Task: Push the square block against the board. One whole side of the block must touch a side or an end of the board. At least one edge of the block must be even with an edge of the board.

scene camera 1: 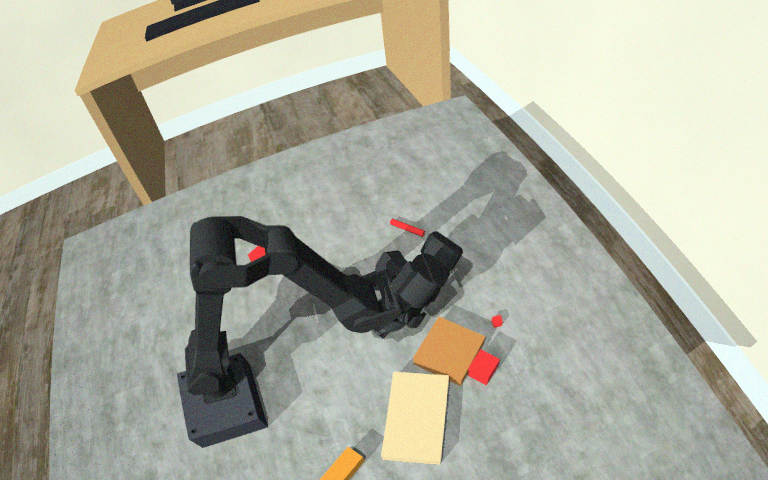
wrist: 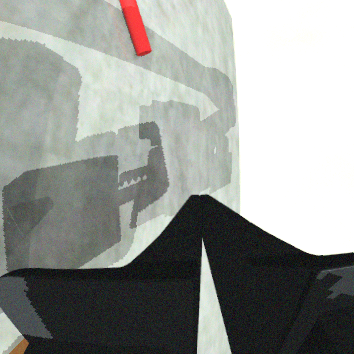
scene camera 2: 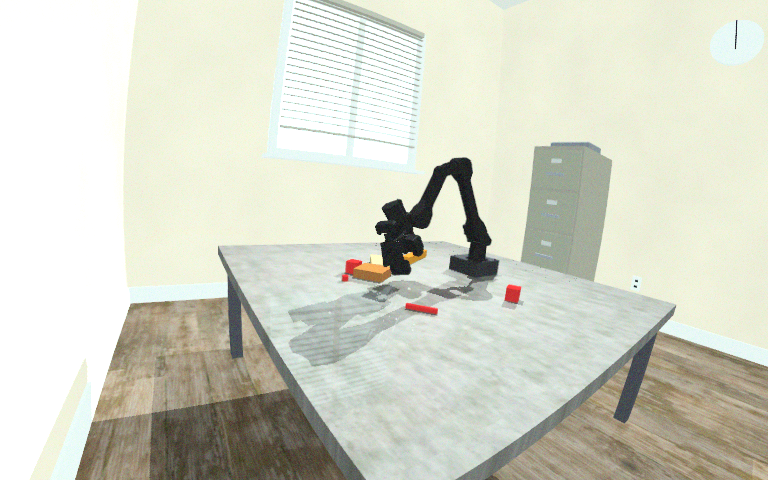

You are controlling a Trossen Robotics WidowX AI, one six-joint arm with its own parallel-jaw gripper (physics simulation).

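Pixels of known places: gripper, fingertip midpoint: (wrist: pixel 198 202) (scene camera 2: pixel 384 266); arm's base at its link origin: (scene camera 1: pixel 217 384) (scene camera 2: pixel 476 259).
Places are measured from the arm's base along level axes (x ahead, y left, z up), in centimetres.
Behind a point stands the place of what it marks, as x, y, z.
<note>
The square block (scene camera 1: pixel 449 346) @(42.4, -5.6, -2.7) (scene camera 2: pixel 370 273) @(45.5, -1.8, -3.4) is orange-brown and lies flat, turned at an angle to the board. A corner of it also shows at the lower left of the wrist view. The cream board (scene camera 1: pixel 416 418) @(32.1, -16.3, -2.7) (scene camera 2: pixel 376 259) @(35.1, -16.6, -2.7) lies beside it. The block's nearest side slants across the board's end, close to the board's corner, with a wedge-shaped gap; whether they touch there is unclear. My gripper (scene camera 2: pixel 400 269) (wrist: pixel 198 202) @(47.0, 8.8, 1.8) is shut and empty, low beside the block, on its side away from the board. In scene camera 1 the arm partly hides the fingertips.
A red cube (scene camera 1: pixel 484 366) @(46.3, -12.2, -1.6) (scene camera 2: pixel 353 264) @(47.7, -9.7, -2.3) is against or very near the block's side. A tiny red piece (scene camera 1: pixel 497 320) @(53.3, -3.6, -4.0) (scene camera 2: pixel 344 277) @(53.9, -2.7, -4.4) lies near. A red rod (scene camera 1: pixel 407 227) @(45.6, 25.1, -4.4) (scene camera 2: pixel 421 308) @(46.2, 26.1, -4.7) (wrist: pixel 136 30) @(46.7, 23.5, -4.6), another red cube (scene camera 1: pixel 256 253) @(12.5, 28.9, -1.6) (scene camera 2: pixel 512 293) @(14.9, 29.7, -3.1) and a yellow-orange bar (scene camera 1: pixel 342 464) @(17.8, -20.1, -2.5) (scene camera 2: pixel 417 256) @(11.8, -22.5, -3.6) lie farther off.
</note>
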